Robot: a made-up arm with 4 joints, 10 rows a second.
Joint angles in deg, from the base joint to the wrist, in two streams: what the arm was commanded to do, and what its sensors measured. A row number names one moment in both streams.
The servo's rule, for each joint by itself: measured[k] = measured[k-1] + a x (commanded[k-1-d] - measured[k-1]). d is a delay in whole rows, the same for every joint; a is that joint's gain. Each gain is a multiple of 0.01, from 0.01 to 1. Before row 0 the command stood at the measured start. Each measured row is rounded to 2 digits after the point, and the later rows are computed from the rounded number. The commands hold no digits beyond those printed.
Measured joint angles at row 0: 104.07 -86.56 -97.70 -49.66
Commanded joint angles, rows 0 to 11: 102.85 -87.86 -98.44 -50.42; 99.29 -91.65 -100.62 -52.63; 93.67 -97.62 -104.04 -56.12; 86.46 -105.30 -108.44 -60.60; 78.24 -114.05 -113.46 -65.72; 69.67 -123.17 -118.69 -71.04; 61.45 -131.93 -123.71 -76.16; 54.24 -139.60 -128.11 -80.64; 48.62 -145.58 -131.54 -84.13; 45.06 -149.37 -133.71 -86.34; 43.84 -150.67 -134.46 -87.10; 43.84 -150.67 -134.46 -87.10
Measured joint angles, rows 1 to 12: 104.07 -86.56 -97.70 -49.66; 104.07 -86.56 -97.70 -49.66; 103.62 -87.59 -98.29 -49.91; 102.02 -90.80 -100.15 -50.81; 98.93 -96.19 -103.26 -52.56; 94.32 -103.39 -107.40 -55.21; 88.37 -111.81 -112.25 -58.68; 81.45 -120.78 -117.40 -62.76; 74.05 -129.59 -122.45 -67.18; 66.72 -137.50 -126.98 -71.62; 60.02 -143.88 -130.63 -75.75; 54.48 -148.22 -133.09 -79.24
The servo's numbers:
d 2
a 0.37 0.79 0.80 0.33

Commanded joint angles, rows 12 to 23: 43.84 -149.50 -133.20 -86.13; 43.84 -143.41 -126.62 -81.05; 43.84 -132.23 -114.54 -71.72; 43.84 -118.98 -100.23 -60.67; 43.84 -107.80 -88.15 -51.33; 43.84 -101.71 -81.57 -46.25; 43.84 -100.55 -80.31 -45.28; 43.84 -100.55 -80.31 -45.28; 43.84 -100.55 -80.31 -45.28; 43.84 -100.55 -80.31 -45.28; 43.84 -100.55 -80.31 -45.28; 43.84 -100.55 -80.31 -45.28
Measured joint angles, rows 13 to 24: 50.54 -150.16 -134.19 -81.83; 48.06 -150.56 -134.41 -83.57; 46.50 -149.72 -133.44 -84.41; 45.52 -144.74 -127.98 -83.30; 44.90 -134.86 -117.23 -79.48; 44.51 -122.31 -103.63 -73.27; 44.26 -110.85 -91.25 -66.03; 44.10 -103.63 -83.51 -59.50; 44.00 -101.20 -80.95 -54.81; 43.94 -100.69 -80.44 -51.67; 43.90 -100.58 -80.34 -49.56; 43.88 -100.56 -80.32 -48.15
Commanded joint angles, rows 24 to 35: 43.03 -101.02 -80.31 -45.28; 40.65 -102.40 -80.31 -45.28; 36.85 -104.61 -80.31 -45.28; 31.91 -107.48 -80.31 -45.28; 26.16 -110.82 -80.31 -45.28; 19.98 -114.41 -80.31 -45.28; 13.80 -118.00 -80.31 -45.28; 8.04 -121.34 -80.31 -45.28; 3.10 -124.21 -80.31 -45.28; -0.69 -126.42 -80.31 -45.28; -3.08 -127.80 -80.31 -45.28; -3.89 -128.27 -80.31 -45.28
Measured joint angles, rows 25 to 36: 43.87 -100.55 -80.31 -47.20; 43.86 -100.55 -80.31 -46.57; 43.55 -100.92 -80.31 -46.14; 42.48 -102.09 -80.31 -45.86; 40.40 -104.08 -80.31 -45.67; 37.26 -106.77 -80.31 -45.54; 33.15 -109.97 -80.31 -45.45; 28.28 -113.48 -80.31 -45.39; 22.92 -117.05 -80.31 -45.35; 17.41 -120.44 -80.31 -45.33; 12.12 -123.42 -80.31 -45.31; 7.38 -125.79 -80.31 -45.30
